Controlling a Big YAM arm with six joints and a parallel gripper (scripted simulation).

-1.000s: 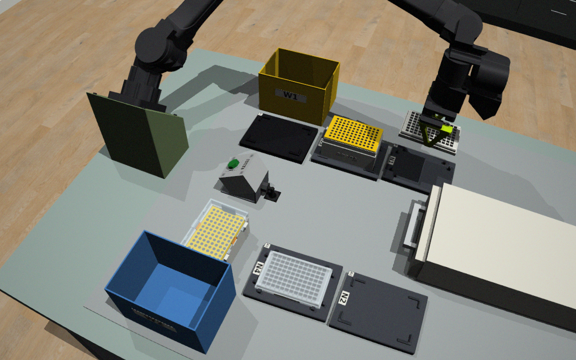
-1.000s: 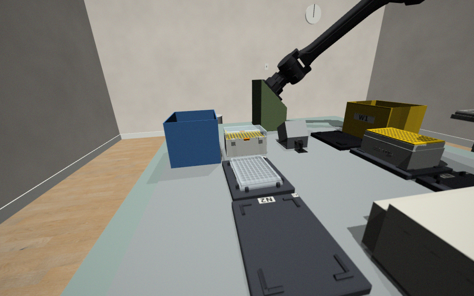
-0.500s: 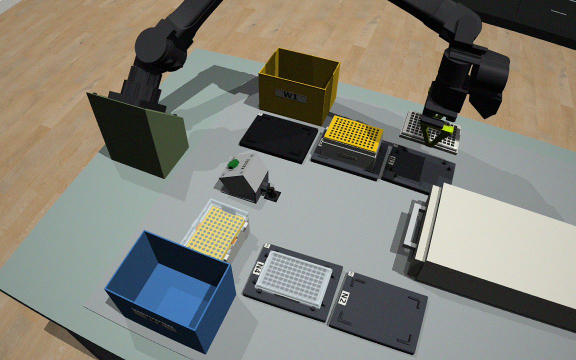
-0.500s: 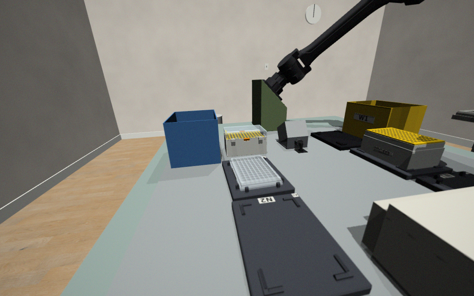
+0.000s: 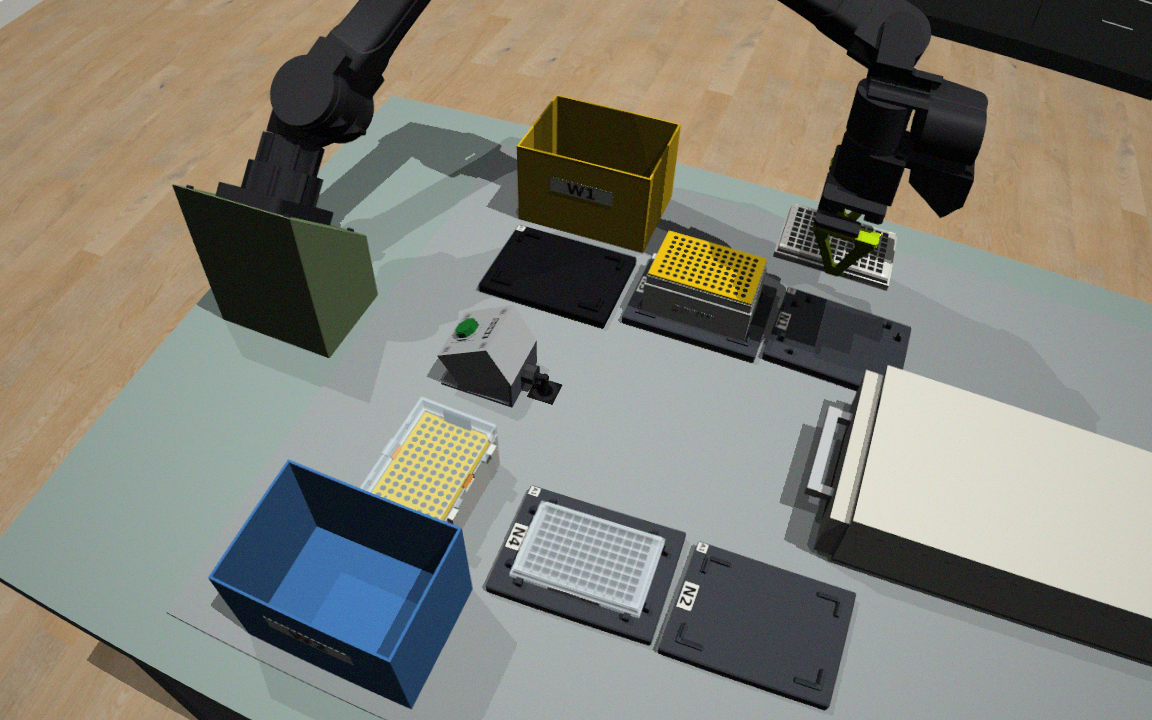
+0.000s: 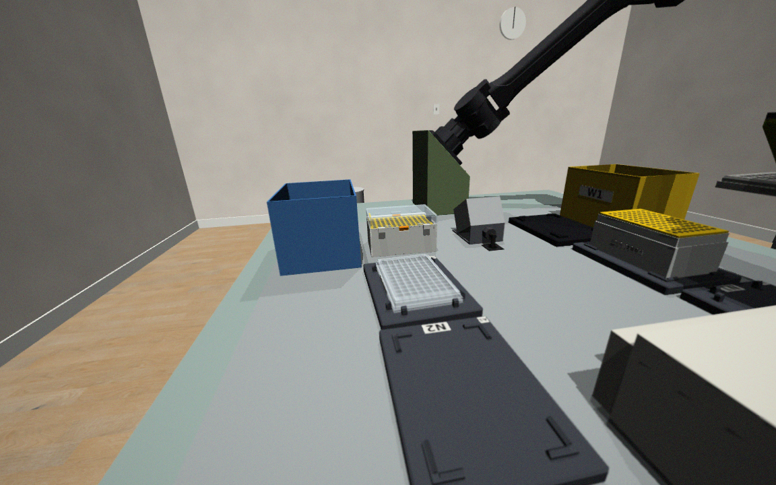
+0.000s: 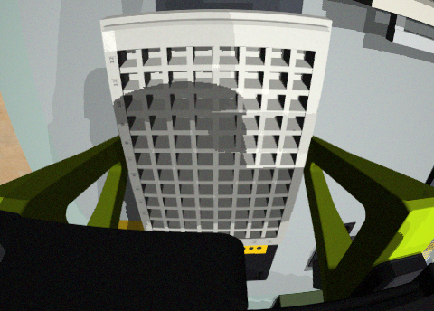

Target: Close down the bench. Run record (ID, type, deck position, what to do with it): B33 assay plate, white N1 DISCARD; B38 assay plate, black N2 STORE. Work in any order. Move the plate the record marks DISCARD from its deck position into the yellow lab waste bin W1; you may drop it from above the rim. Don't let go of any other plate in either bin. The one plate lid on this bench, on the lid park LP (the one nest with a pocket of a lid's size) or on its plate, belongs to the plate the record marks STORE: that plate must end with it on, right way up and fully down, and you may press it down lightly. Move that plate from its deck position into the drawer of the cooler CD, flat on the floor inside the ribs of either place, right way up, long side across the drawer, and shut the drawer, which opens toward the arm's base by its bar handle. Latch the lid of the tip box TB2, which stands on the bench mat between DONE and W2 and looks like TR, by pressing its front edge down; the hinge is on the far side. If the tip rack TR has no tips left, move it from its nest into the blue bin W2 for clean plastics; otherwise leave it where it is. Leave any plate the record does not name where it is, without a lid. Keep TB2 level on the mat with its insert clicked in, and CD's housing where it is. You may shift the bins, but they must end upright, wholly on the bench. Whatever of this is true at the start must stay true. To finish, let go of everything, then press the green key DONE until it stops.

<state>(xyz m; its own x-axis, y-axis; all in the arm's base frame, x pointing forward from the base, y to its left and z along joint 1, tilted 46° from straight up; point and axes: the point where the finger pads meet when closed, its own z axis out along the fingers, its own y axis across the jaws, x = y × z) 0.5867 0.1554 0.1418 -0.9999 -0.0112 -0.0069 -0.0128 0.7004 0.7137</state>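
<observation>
Right now the yellow bin W1 is 32 cm behind my hand, 11 cm to the left of it and 11 cm below it. Round my hand: nest N1: 4 cm ahead, 1 cm to the right, 14 cm below; white assay plate: right at my hand; tip rack TR: 14 cm behind, 2 cm to the right, 9 cm below.
</observation>
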